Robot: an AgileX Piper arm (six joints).
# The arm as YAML. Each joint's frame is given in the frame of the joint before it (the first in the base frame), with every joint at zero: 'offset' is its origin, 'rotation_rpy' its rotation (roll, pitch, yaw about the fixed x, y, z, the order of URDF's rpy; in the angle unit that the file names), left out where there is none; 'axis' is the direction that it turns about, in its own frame. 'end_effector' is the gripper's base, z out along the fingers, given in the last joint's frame.
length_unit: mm
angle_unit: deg
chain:
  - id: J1
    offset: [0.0, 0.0, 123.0]
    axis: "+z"
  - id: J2
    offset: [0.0, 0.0, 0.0]
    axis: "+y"
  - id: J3
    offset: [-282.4, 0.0, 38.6]
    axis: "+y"
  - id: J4
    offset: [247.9, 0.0, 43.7]
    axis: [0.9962, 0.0, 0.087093]
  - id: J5
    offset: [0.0, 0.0, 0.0]
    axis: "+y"
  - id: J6
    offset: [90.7, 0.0, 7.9]
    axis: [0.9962, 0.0, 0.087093]
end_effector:
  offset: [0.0, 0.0, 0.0]
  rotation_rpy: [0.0, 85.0, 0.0]
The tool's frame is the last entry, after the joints.
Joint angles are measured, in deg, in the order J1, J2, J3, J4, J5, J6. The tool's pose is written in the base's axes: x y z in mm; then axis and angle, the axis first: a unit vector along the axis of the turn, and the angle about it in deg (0 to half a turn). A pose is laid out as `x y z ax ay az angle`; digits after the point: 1 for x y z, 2 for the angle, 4 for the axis.
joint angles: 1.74, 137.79, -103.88, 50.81, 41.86, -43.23
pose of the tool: 504.3 62.4 115.7 -0.0970 0.9580 0.2697 149.86
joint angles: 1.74, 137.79, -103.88, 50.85, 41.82, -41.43
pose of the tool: 504.4 62.4 115.7 -0.0815 0.9584 0.2737 150.31
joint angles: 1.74, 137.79, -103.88, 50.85, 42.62, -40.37
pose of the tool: 503.3 63.1 115.6 -0.0751 0.9572 0.2795 151.23
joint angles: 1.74, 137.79, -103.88, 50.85, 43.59, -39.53
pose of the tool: 502.0 64.0 115.5 -0.0712 0.9558 0.2854 152.22
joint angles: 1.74, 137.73, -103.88, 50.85, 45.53, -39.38
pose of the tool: 499.4 65.6 115.9 -0.0762 0.9527 0.2941 153.73
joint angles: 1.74, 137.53, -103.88, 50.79, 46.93, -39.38
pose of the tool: 497.5 66.7 117.5 -0.0815 0.9505 0.2997 154.65
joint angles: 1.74, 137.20, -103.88, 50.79, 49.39, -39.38
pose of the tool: 494.1 68.6 120.3 -0.0901 0.9464 0.3101 156.27
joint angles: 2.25, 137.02, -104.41, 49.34, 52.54, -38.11
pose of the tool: 490.0 74.1 123.1 -0.1033 0.9431 0.3161 158.96
